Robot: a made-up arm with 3 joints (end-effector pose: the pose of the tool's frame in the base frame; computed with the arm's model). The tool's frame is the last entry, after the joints.
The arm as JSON. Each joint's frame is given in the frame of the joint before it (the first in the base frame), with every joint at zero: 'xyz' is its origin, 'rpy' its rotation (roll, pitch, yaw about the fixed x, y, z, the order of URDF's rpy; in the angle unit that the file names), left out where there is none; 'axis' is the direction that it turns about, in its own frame. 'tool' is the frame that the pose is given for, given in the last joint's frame.
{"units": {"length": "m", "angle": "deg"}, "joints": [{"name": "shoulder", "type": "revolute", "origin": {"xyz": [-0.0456, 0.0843, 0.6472], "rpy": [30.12, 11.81, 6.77]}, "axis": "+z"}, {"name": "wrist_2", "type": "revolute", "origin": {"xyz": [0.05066, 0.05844, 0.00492], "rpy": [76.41, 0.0, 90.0]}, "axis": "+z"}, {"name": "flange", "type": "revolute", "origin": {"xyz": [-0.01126, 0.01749, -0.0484], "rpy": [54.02, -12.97, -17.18]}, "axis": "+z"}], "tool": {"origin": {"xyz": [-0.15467, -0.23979, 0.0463], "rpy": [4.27, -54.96, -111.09]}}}
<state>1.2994 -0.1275 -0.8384</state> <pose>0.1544 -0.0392 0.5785 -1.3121 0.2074 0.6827</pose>
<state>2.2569 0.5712 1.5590</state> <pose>-0.2836 -0.1068 0.5300 -0.0727 2.0641 1.9397</pose>
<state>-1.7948 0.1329 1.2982</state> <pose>0.1369 0.2079 0.4234 1.8894 0.3574 -2.0435</pose>
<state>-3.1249 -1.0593 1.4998</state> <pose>-0.1152 0.2230 0.4313 0.0349 -0.0111 2.2600</pose>
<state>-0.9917 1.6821 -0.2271</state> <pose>-0.0357 0.3758 0.5130 1.4511 0.9098 0.2129</pose>
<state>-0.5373 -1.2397 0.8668</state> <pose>-0.2564 0.1072 0.5330 -0.0483 1.2881 -1.4596</pose>
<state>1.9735 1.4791 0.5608</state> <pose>-0.2210 -0.1127 0.4659 0.4001 -1.6866 -2.5167</pose>
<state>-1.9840 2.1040 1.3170</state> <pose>0.1947 0.0739 0.8080 2.5971 -0.9916 0.1259</pose>
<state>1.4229 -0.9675 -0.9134</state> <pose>0.0586 -0.1331 0.7822 -1.6024 -0.0385 -0.1915</pose>
